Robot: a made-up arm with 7 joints.
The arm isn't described. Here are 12 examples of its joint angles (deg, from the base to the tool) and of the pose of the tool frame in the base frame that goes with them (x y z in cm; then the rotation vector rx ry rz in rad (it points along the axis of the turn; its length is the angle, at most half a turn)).
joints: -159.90 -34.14 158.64 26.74 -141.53 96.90 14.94
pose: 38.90 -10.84 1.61 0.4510 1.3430 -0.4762
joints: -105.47 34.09 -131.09 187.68 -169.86 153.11 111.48
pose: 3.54 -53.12 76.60 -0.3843 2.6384 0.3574
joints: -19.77 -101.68 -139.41 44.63 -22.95 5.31 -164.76
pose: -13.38 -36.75 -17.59 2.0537 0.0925 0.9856
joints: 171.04 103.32 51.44 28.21 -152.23 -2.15 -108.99
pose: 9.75 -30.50 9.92 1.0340 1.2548 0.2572
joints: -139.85 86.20 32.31 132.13 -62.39 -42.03 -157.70
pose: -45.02 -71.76 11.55 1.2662 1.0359 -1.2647
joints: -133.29 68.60 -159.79 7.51 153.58 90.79 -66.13
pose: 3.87 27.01 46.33 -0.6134 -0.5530 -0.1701
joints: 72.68 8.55 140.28 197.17 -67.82 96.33 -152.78
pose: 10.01 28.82 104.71 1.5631 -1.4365 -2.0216
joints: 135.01 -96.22 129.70 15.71 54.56 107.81 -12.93
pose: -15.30 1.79 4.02 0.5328 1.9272 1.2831
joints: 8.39 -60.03 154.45 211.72 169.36 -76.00 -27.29
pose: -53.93 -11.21 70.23 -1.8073 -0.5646 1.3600
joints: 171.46 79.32 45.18 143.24 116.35 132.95 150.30
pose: -82.12 -9.72 35.19 0.0532 0.5431 -0.0571
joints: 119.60 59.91 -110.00 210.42 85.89 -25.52 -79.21
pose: -58.71 39.63 63.20 0.9775 -0.6679 -2.1570
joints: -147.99 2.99 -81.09 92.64 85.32 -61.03 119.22
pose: -22.69 43.05 74.18 -0.5783 1.4843 1.3703
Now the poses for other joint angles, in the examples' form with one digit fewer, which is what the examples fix.
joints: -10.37 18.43 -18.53 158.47 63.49 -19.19 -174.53
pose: 31.9 -19.3 107.7 0.521 0.207 0.569
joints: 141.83 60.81 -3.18 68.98 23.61 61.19 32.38
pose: -36.7 30.3 -18.1 1.654 1.513 -0.307
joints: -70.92 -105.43 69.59 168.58 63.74 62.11 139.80
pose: -19.1 88.3 -1.7 -2.357 0.502 -0.739
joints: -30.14 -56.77 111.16 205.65 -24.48 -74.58 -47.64
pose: -57.3 -1.8 63.6 1.618 1.051 -1.455
